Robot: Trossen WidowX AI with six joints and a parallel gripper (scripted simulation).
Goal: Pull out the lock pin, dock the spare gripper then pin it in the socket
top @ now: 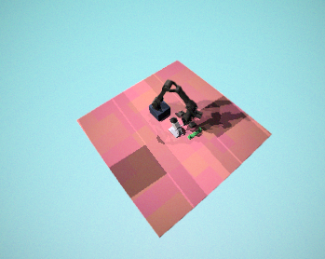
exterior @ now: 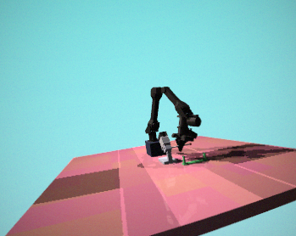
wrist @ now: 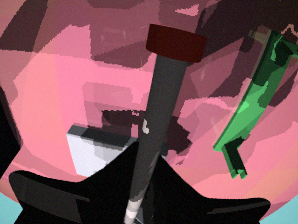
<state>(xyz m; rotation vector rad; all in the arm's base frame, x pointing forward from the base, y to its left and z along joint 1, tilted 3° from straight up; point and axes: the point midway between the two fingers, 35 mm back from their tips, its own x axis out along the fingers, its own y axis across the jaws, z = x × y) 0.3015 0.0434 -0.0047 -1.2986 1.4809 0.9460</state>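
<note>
Right now my gripper tip is 7 cm to the left of the grey mount and 2 cm past it. The rest, counted from my gripper tip: green rest 11 cm ahead, 3 cm below, 2 cm to the left; then spare gripper 7 cm to the right, 7 cm above, 4 cm behind.
</note>
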